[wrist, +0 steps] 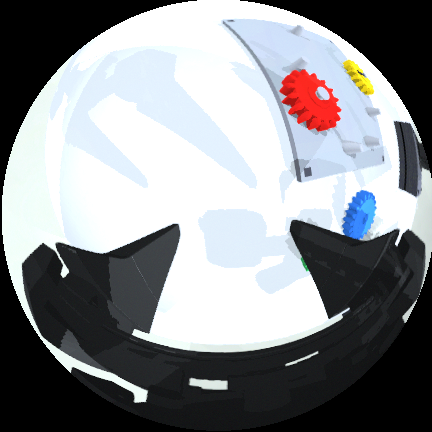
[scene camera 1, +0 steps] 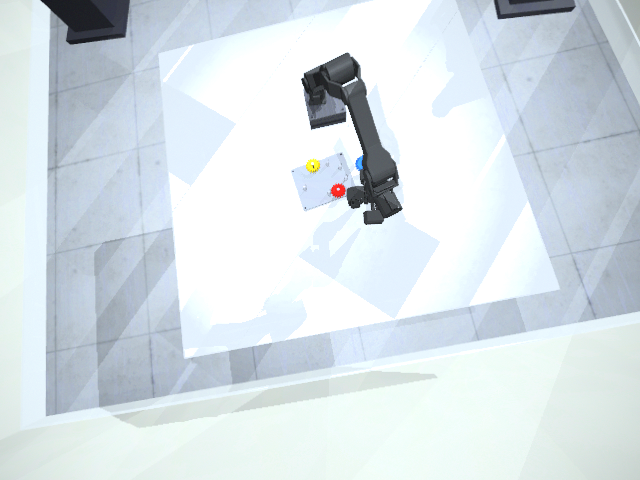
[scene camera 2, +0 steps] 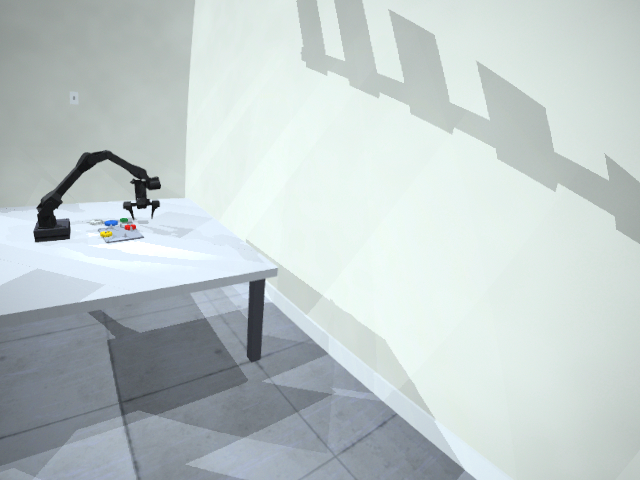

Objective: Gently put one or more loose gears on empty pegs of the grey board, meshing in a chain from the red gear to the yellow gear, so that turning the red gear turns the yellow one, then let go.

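Places are measured from the arm's base along level axes (x down, y right, z back), in millimetres.
Pixels of known places: gripper, fingertip midpoint: (wrist: 236,227) (scene camera 1: 368,204) (scene camera 2: 143,219); arm's base at its link origin: (scene camera 1: 317,97) (scene camera 2: 47,226).
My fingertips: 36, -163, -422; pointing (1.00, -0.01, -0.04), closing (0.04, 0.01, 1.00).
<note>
Ahead of a thing's pixels: the offset from my fingertips to its middle, as dx, dy, dz. "spot": to the spot under its first point. Level surfaces: height alone.
The grey board @[+5, +159, +113] (scene camera 1: 316,192) (scene camera 2: 116,238) (wrist: 320,157) lies flat on the table. The red gear @[spot: -9, +104, +58] (scene camera 1: 338,190) (scene camera 2: 130,227) (wrist: 306,100) and the yellow gear @[+3, +194, +169] (scene camera 1: 309,167) (scene camera 2: 105,234) (wrist: 356,80) sit on it, apart; several bare pegs stand around them. A loose blue gear @[+12, +2, +161] (scene camera 1: 359,163) (scene camera 2: 111,222) (wrist: 356,215) lies beside the board, partly hidden by the arm in scene camera 1. A green gear @[+12, -48, +100] (scene camera 2: 124,220) (wrist: 305,264) is mostly hidden behind a finger in the wrist view. A pale gear @[+12, -35, +241] (scene camera 2: 95,222) lies nearer the base. My gripper (scene camera 1: 363,207) (scene camera 2: 143,218) (wrist: 236,227) is open and empty, above the table beyond the red gear's side of the board.
The arm's dark base (scene camera 1: 328,117) (scene camera 2: 51,230) (wrist: 407,157) stands on the white table @[dx +20] (scene camera 1: 232,232) (scene camera 2: 206,268), on the yellow gear's side of the board. The arm reaches over the table past the blue gear. A pale wall (scene camera 2: 413,206) rises beyond the table.
</note>
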